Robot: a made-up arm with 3 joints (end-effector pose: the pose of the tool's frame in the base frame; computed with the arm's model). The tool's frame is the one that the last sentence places. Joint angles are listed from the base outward.
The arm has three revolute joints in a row. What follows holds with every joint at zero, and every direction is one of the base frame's. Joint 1 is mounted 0.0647 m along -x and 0.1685 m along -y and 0.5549 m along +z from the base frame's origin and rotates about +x. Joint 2 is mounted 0.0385 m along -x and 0.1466 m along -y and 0.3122 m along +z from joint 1 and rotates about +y. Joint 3 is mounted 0.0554 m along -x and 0.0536 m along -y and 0.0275 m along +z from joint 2 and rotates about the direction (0.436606, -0.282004, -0.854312). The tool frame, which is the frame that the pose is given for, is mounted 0.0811 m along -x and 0.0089 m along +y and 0.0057 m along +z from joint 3; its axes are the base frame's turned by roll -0.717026, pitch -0.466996 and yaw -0.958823 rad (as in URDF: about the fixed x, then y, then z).
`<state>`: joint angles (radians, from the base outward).
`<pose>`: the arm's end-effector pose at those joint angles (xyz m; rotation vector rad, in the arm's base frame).
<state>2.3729 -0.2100 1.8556</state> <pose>-0.1642 -0.3267 0.2142 -1.0177 -2.7535 0.3948</pose>
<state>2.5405 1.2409 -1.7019</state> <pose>-0.0443 -0.1900 0.0745 1.4303 -1.1636 0.8072</pose>
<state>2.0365 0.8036 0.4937</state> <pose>-0.1707 -0.4744 0.2229 0.5363 1.2945 0.0031</pose>
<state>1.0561 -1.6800 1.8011</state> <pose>-0.1496 -0.4488 0.5728 -2.5333 -0.7124 1.4843</pose>
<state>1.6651 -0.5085 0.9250</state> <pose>-0.2113 -0.4410 0.3918 1.1934 1.4879 -1.4496</pose>
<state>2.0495 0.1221 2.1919</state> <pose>-0.1277 -0.4470 0.2617 -0.5192 -2.8581 0.7018</pose>
